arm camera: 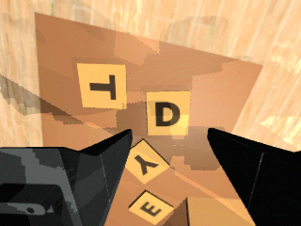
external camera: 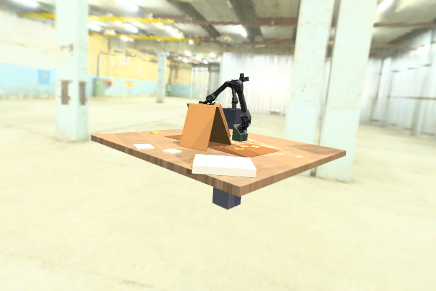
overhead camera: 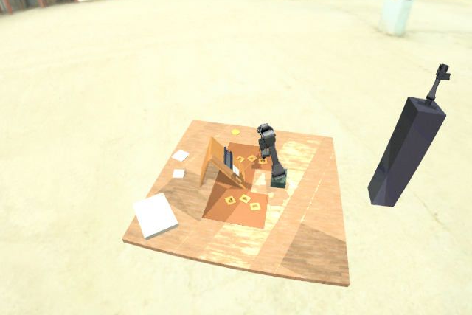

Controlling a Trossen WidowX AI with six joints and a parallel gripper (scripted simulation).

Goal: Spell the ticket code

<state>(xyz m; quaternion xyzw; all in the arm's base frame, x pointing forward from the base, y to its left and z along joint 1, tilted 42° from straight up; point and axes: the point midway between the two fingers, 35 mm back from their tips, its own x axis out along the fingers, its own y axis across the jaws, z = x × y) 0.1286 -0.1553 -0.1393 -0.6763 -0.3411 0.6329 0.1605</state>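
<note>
My gripper tip is now 5 cm above the yellow letter tile. Round my gripper tip: yellow disc: 32 cm to the right, 28 cm ahead, 5 cm below; then white ticket: 23 cm to the left, 17 cm ahead, 2 cm above; then brown mat: 21 cm to the left, 8 cm ahead, 6 cm below.
</note>
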